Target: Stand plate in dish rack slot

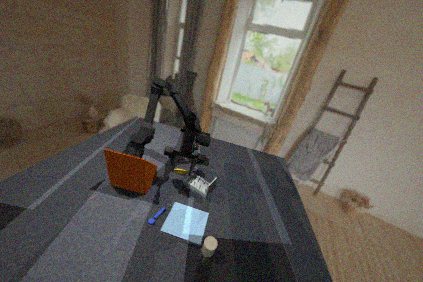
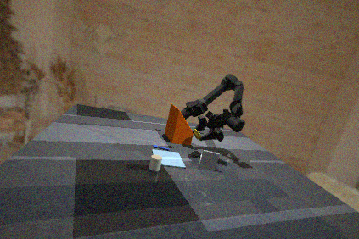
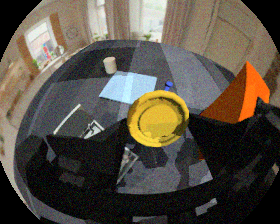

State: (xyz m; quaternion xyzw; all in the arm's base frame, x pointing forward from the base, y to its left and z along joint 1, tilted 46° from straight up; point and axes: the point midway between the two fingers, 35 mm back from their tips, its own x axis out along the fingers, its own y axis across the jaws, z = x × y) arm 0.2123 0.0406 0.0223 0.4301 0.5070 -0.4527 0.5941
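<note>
Now: the dish rack 90 mm ahead of my gripper tip, 50 mm to the left of it and 80 mm below it. Round my gripper tip: light blue sheet (70 mm ahead, 150 mm to the right, 100 mm below); then blue spoon (40 mm behind, 160 mm to the right, 100 mm below); then yellow plate (10 mm to the left).
</note>
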